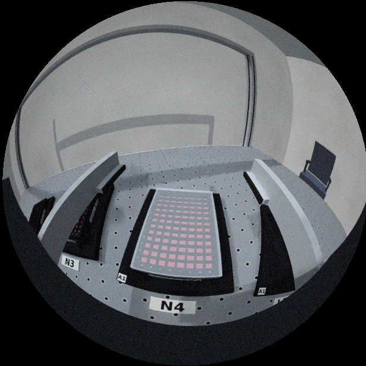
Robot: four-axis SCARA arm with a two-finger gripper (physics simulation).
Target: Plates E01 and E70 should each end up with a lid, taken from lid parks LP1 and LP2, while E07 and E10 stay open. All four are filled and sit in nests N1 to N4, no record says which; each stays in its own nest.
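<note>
A translucent lid (176, 226) lies flat on the filled plate in nest N4 (176, 286); rows of pink wells show through it. The plate's own label is not readable. My gripper (183, 160) is open, with one finger on each side of the lid, wide apart from it and above the table. Nest N3 (86, 251) is at the left, partly behind the left finger; some pink wells of a dark plate (79, 226) show there. At the right is a black holder (274, 265) marked A1, its name label mostly hidden; no lid shows on its visible part.
Another black holder (40, 216) stands at the far left edge, partly cut off. The perforated table (240, 225) stretches back towards a wall with a large framed panel (150, 75). A dark blue chair (322, 162) stands beyond the table at the right.
</note>
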